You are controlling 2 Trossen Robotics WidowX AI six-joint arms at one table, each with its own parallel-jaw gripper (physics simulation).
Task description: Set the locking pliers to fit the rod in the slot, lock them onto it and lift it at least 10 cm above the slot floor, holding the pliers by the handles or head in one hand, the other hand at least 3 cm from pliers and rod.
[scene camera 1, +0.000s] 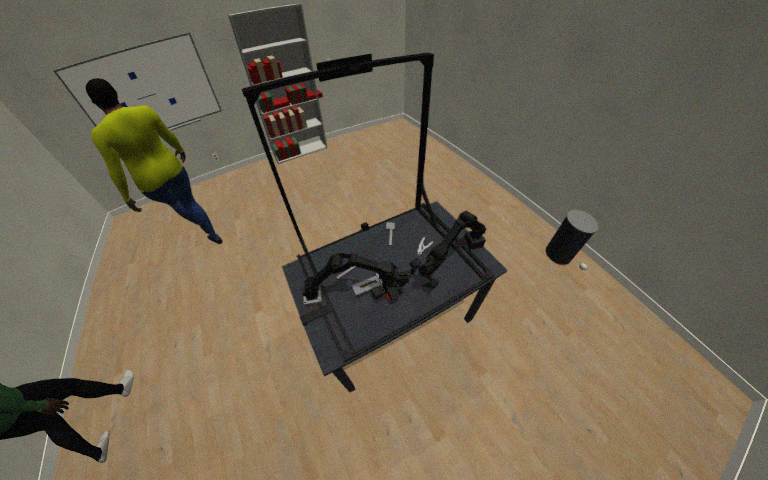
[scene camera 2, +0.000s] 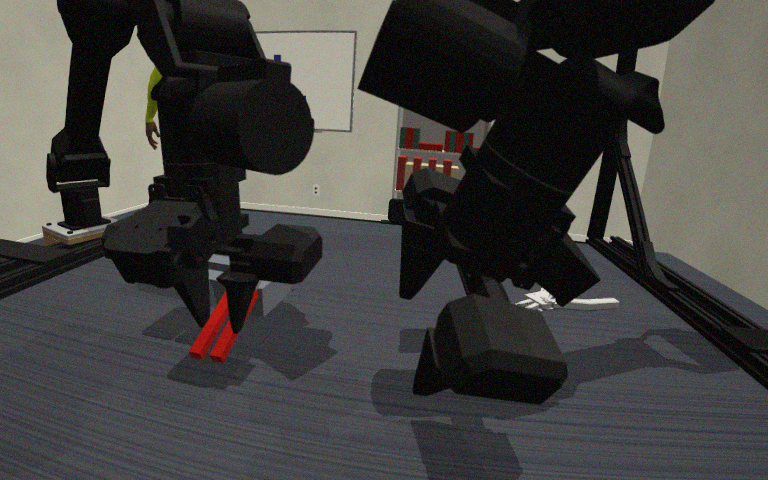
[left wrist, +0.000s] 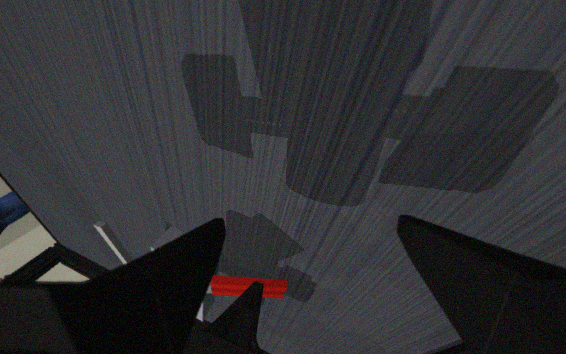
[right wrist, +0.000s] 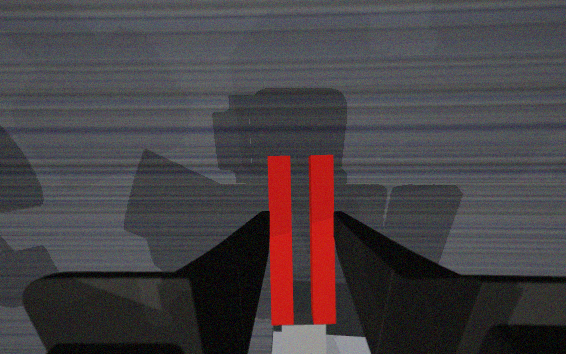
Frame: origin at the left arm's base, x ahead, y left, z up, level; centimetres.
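Seen in the pictures: left gripper, fingertip midpoint: [scene camera 1: 417, 280] [scene camera 2: 411, 340] [left wrist: 310, 224]; right gripper, fingertip midpoint: [scene camera 2: 221, 328] [left wrist: 257, 289] [right wrist: 301, 219]; left arm's base at its link origin: [scene camera 1: 475, 236]; right arm's base at its link origin: [scene camera 1: 312, 295] [scene camera 2: 84, 223].
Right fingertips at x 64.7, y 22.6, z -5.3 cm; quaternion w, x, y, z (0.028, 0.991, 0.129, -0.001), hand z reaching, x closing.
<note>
Pixels of each thing's top centre, then the offset from my right fingertips to it. Level surfaces: height alone.
- pale slotted block at its top centre: [scene camera 2: 211, 265] [left wrist: 181, 291] [scene camera 1: 368, 284] dy -7.9, dx +9.7, dz +1.7 cm
- White pliers at its top centre: [scene camera 2: 569, 296] [scene camera 1: 424, 246] dy -27.5, dx -31.5, dz -0.4 cm
- dark table at its surface level: dz -1.8 cm
- hammer at its top centre: [scene camera 1: 390, 233] dy -44.7, dx -12.8, dz -0.4 cm
- thin pale bar at its top centre: [left wrist: 118, 254] [scene camera 1: 347, 271] dy -21.8, dx +20.1, dz -0.8 cm
The locking pliers have two red handles [scene camera 1: 388, 296] [scene camera 2: 210, 331] [left wrist: 225, 286] [right wrist: 280, 200]. Their grey head [right wrist: 304, 340] shows at the bottom of the right wrist view, beside the pale slotted block [scene camera 1: 358, 289] [right wrist: 350, 344]. A tan streak shows in the slot in scene camera 1; the rod and jaws cannot be made out clearly. My right gripper [scene camera 2: 220, 328] [right wrist: 301, 219] is shut on the handles, one finger outside each, with a gap between them. My left gripper [scene camera 2: 410, 345] [left wrist: 310, 224] is open and empty, to the right of the pliers in scene camera 2.
White pliers [scene camera 1: 423, 245] [scene camera 2: 546, 300] lie farther back on the dark table [scene camera 1: 362, 333]. A hammer [scene camera 1: 390, 233] lies near the back edge. A thin pale bar [scene camera 1: 346, 272] [left wrist: 114, 245] lies behind the block. A black frame [scene camera 1: 423, 135] stands over the table.
</note>
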